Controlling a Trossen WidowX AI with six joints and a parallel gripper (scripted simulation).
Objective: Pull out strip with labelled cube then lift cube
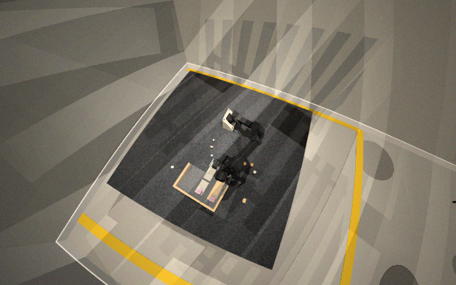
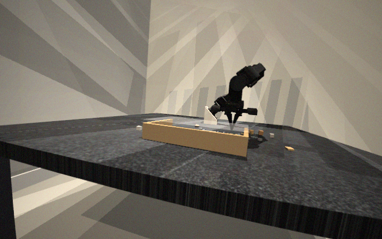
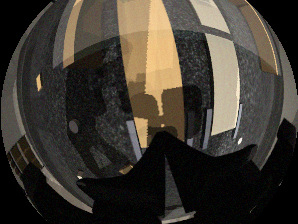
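My gripper tip is now 100 mm short of the tan strip, 10 mm to the left of it and 20 mm above it.
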